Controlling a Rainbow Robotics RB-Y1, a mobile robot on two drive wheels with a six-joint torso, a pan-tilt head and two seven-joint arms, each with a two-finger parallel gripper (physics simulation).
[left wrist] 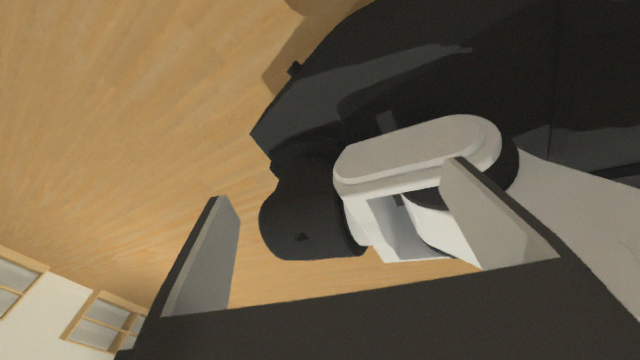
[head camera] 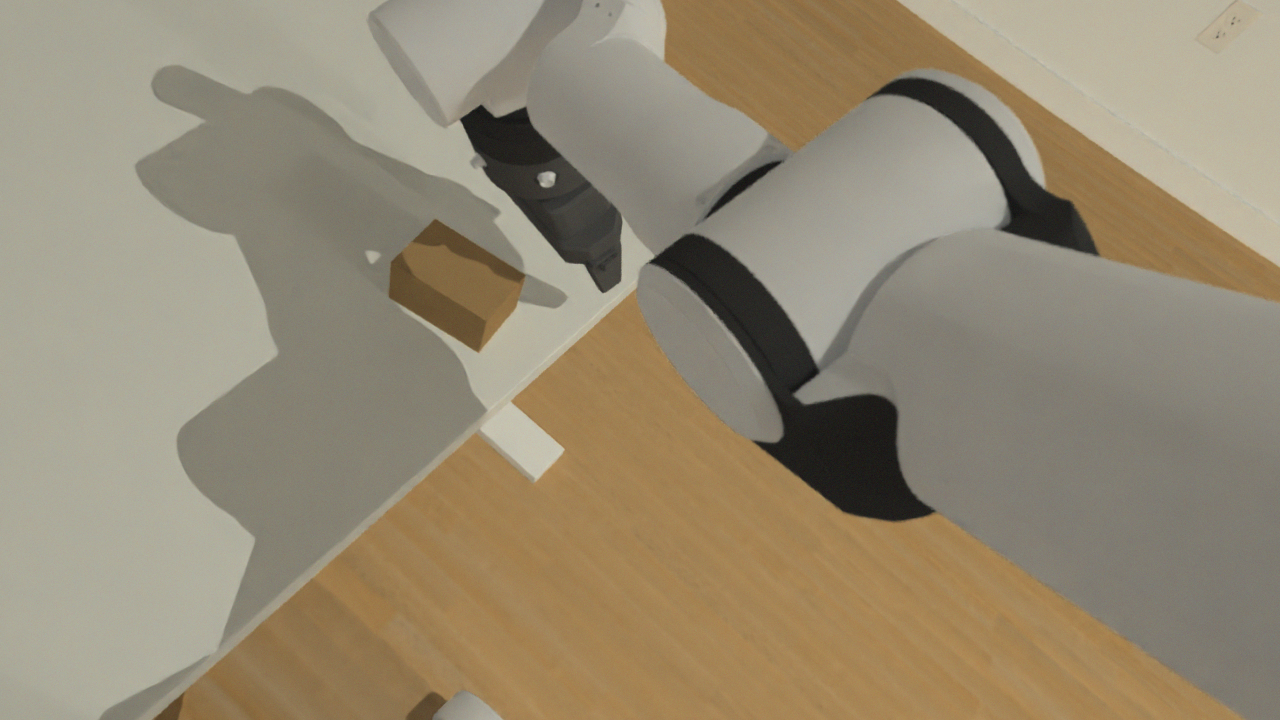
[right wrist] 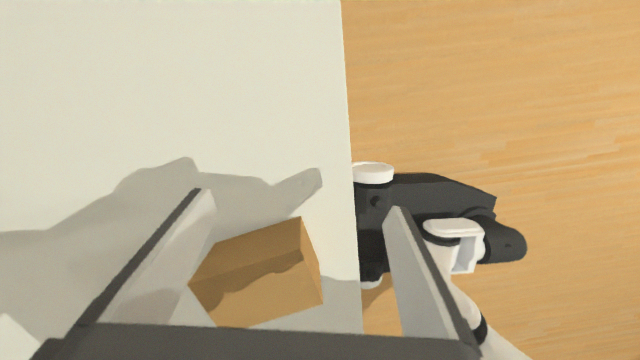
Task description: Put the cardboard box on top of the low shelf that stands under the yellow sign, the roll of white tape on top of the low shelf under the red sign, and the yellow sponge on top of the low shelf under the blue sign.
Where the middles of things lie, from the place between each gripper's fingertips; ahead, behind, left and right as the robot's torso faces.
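So you can picture the brown cardboard box (head camera: 443, 277): my left gripper is 37 cm to the left of it, 76 cm short of it and 29 cm below it. My right hand's 1 cm short of the box, 9 cm to the right of it and 5 cm above it.
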